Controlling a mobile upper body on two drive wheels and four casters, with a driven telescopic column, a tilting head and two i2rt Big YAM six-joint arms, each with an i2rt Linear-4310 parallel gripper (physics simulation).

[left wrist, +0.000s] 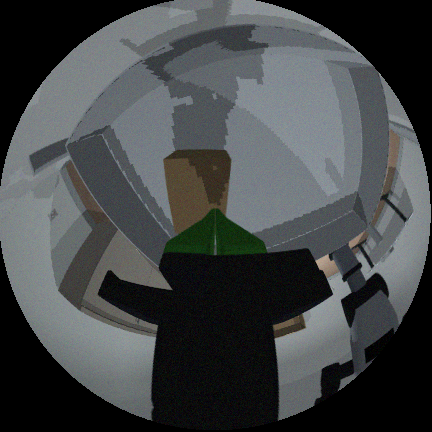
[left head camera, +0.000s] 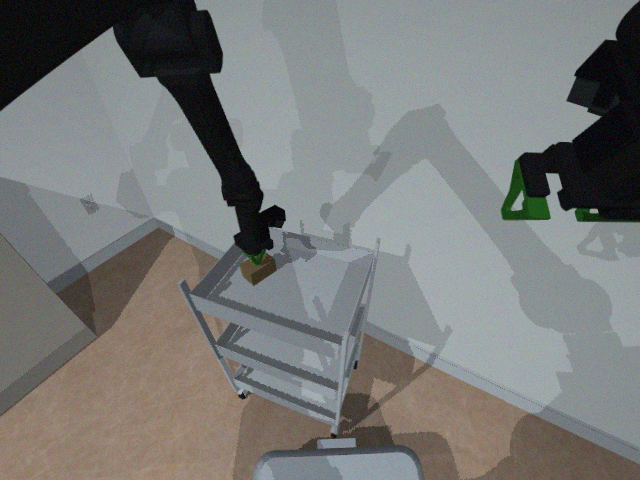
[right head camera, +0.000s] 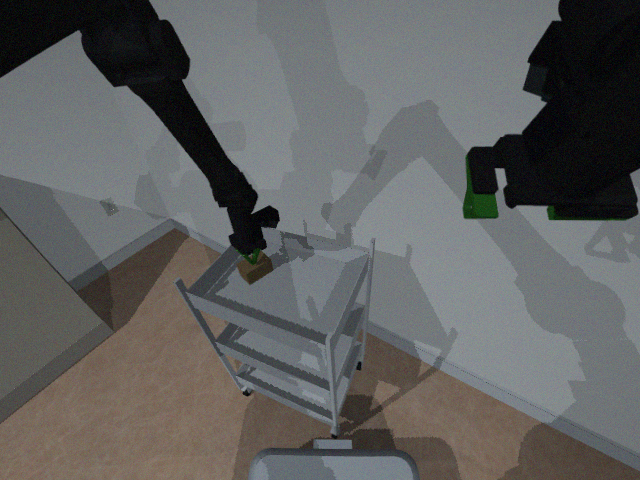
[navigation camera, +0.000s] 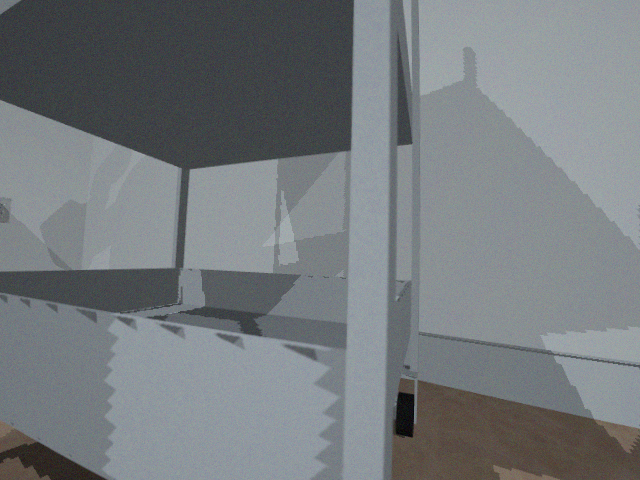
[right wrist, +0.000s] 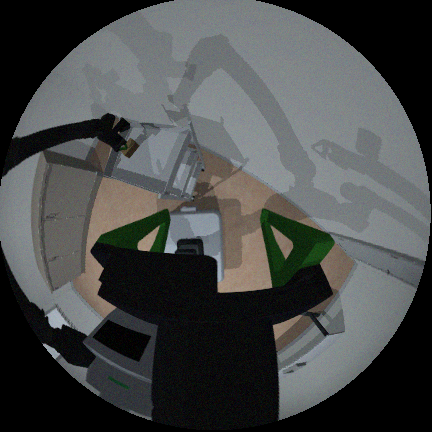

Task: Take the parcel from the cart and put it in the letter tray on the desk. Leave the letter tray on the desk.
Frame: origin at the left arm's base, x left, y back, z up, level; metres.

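Where they show: left gripper, between the fingertips: (left wrist: 214,213) (left head camera: 258,264) (right head camera: 254,263) (right wrist: 126,148); right gripper, between the fingertips: (left head camera: 540,215) (right head camera: 506,213) (right wrist: 214,213).
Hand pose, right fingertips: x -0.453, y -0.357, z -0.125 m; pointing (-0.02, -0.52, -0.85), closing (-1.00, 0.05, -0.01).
After its pixels a point has its place.
The brown box-shaped parcel (left head camera: 254,273) @(x 0.006, y -0.665, z -0.545 m) (right head camera: 252,273) @(x 0.001, y -0.670, z -0.553 m) (left wrist: 187,200) @(x 0.009, y -0.717, z -0.541 m) (right wrist: 131,148) @(x -0.022, y -0.692, z -0.556 m) lies on the top shelf of the grey three-shelf cart (left head camera: 268,317) @(x -0.041, y -0.543, z -0.591 m) (right head camera: 258,313) @(x -0.031, y -0.553, z -0.591 m) (navigation camera: 369,232) @(x -0.231, y -0.402, z -1.020 m). My left gripper (left head camera: 257,262) @(x -0.003, y -0.690, z -0.533 m) (right head camera: 253,261) @(x -0.003, y -0.690, z -0.533 m) (left wrist: 214,213) @(x -0.003, y -0.690, z -0.533 m) is shut, its green fingertips together with nothing between them. The tips are at the parcel's upper side and hide part of it in the left wrist view; I cannot tell whether they touch it. My right gripper (left head camera: 566,217) (right head camera: 524,217) @(x -0.453, y -0.357, z -0.125 m) (right wrist: 214,213) @(x -0.453, y -0.357, z -0.125 m) is open and empty, well to the right of the cart. A brown tray-like thing (left wrist: 296,327) @(x 0.794, y 2.745, z -0.270 m), possibly the letter tray, shows partly behind the left gripper.
A beige cabinet (left head camera: 36,330) @(x 1.036, y -0.735, z -0.952 m) (right head camera: 41,320) @(x 1.049, y -0.714, z -0.888 m) (right wrist: 65,225) @(x 1.344, y -0.256, z -0.776 m) stands left of the cart. Walls rise behind the cart. The robot's pale base (left head camera: 338,465) @(x -0.226, y -0.271, z -0.994 m) (right head camera: 333,465) @(x -0.228, y -0.273, z -0.994 m) is close to the cart's near corner. The cart's raised rims and corner posts surround the parcel.
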